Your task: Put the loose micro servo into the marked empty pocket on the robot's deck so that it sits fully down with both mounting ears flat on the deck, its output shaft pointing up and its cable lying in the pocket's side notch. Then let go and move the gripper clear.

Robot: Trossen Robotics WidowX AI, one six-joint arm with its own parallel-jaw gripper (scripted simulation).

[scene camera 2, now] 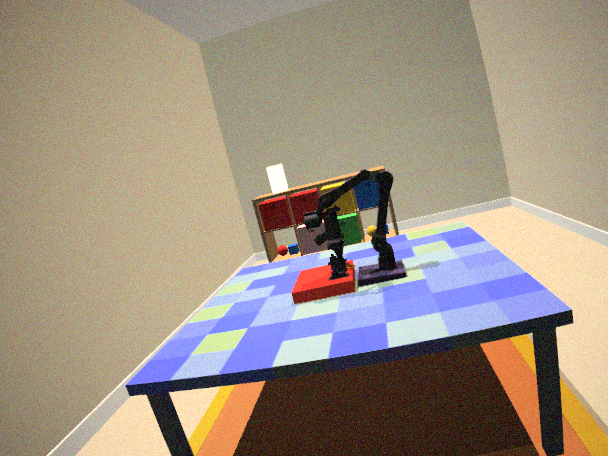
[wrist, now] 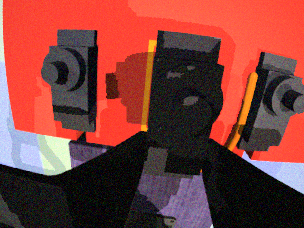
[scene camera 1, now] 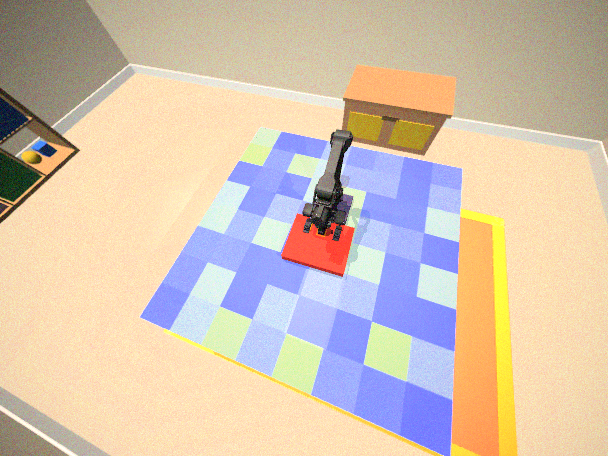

Scene:
same spot on red deck: (scene camera 1: pixel 308 249) = (scene camera 2: pixel 312 275)

